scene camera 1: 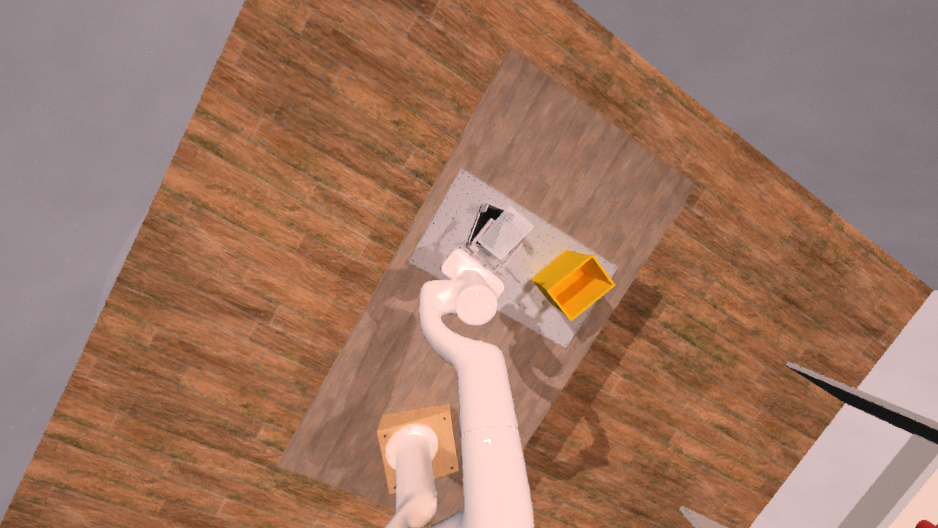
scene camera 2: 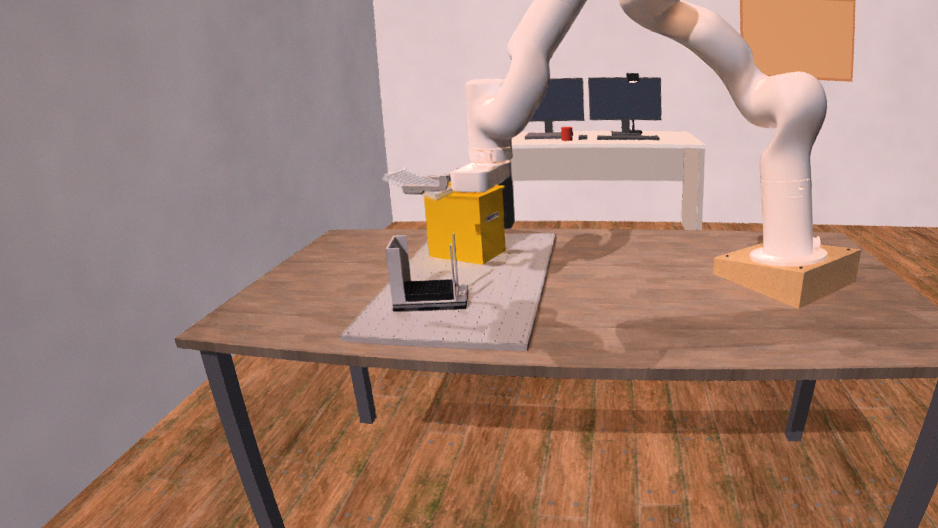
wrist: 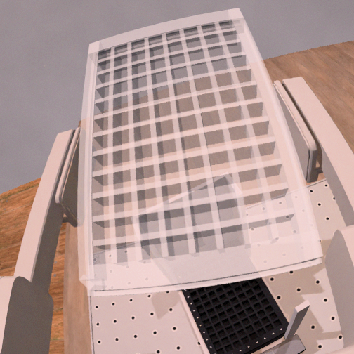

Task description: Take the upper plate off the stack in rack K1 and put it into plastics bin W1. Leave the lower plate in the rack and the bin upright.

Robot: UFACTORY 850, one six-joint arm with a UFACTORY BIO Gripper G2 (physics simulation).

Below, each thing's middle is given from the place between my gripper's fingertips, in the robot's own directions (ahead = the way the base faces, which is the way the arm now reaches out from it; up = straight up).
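Scene:
There is the black plate (scene camera 2: 430, 290), and my hand is 230 mm above it, 10 mm past it and 10 mm to the right of it. Going by their middles, the black plate is the nearest to my hand of the things named here. I also see yellow bin W1 (scene camera 2: 477, 219), which is 170 mm below my hand, 10 mm ahead of it and 320 mm to the right of it.

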